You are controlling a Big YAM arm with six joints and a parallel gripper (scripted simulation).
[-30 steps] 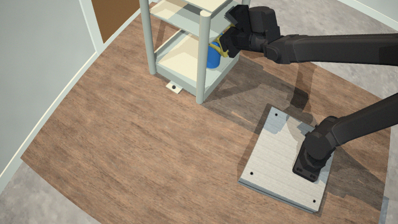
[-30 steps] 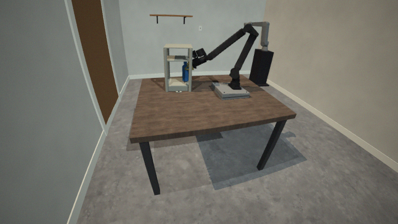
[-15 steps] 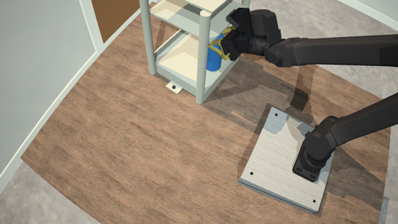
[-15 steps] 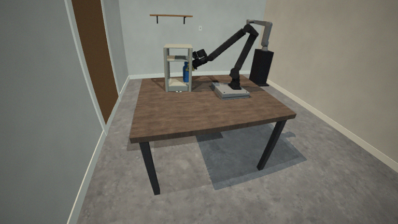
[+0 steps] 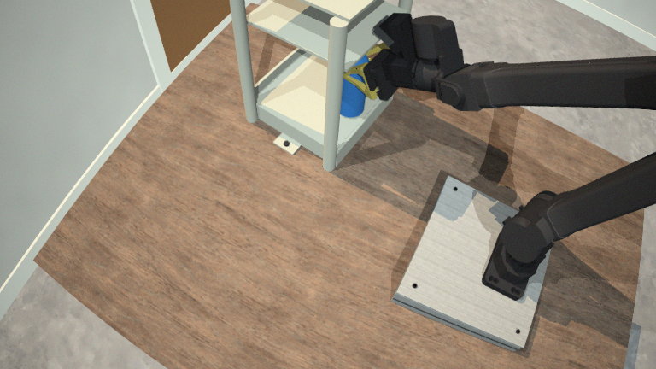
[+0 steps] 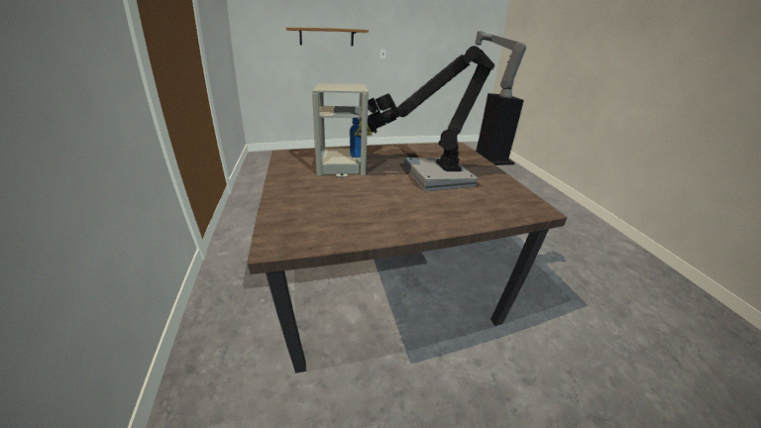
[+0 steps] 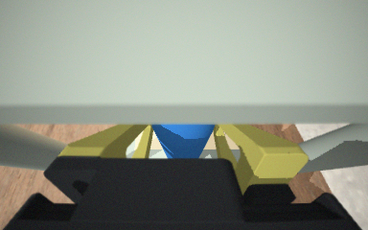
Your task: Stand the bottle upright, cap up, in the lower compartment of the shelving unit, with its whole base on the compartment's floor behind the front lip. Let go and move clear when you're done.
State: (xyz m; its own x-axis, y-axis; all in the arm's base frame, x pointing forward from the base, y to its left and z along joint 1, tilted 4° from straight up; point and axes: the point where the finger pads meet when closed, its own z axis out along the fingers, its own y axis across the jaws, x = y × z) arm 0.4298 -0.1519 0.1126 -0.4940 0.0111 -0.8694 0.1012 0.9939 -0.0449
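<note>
My gripper is now right at the blue bottle.
</note>
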